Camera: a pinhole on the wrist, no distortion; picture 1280 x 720 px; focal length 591.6 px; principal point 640.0 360.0 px. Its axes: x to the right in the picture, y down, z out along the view. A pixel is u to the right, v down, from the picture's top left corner.
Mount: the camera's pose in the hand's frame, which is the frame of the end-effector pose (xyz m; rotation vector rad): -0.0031 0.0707 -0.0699 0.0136 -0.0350 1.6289
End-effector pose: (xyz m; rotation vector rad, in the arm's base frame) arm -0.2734 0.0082 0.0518 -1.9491 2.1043 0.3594
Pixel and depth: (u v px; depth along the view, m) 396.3 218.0 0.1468
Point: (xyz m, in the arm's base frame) -0.2825 0.0033 -0.0306
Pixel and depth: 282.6 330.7 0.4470
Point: -0.0590 0.0927 -0.3068
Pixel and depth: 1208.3 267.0 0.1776
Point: -0.5089 0.0532 -0.0562
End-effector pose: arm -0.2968 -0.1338 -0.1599 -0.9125 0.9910 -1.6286
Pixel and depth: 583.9 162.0 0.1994
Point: -0.1763 -0.2260 -0.1491
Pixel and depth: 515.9 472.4 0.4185
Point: 0.0225 -0.1090 -0.0045
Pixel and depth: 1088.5 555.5 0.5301
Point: 0.3343 -0.0977 -0.4095
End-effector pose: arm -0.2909 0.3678 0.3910 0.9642 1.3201 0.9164
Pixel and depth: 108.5 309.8 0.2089
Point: -0.1570 0.3413 0.2702
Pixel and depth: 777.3 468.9 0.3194
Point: -0.0431 0.3365 0.5415
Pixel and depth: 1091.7 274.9 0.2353
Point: -0.1181 0.4610 0.6166
